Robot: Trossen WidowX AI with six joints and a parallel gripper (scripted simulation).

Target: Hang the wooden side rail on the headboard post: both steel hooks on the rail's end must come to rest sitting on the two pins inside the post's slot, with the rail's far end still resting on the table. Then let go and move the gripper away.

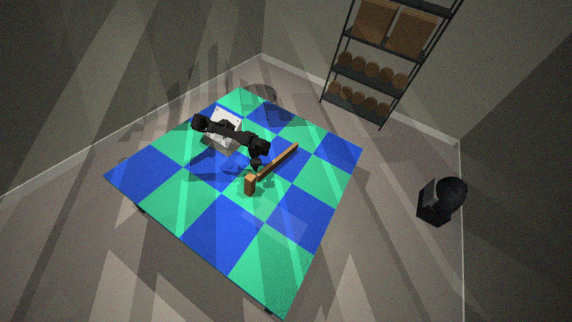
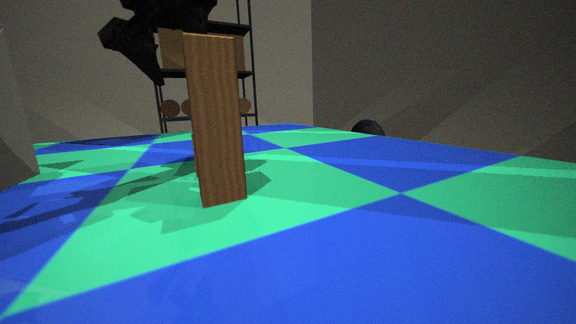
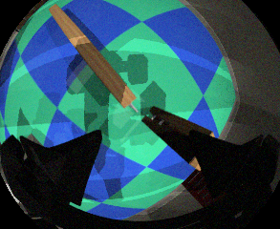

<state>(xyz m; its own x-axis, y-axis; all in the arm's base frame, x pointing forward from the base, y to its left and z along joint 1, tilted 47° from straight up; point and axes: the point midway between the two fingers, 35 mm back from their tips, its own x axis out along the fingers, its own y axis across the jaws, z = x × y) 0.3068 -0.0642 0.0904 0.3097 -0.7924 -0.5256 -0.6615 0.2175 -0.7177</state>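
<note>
Now: gripper tip 3 cm short of the wooden headboard post, 8 cm to the left of it and 8 cm above it.
</note>
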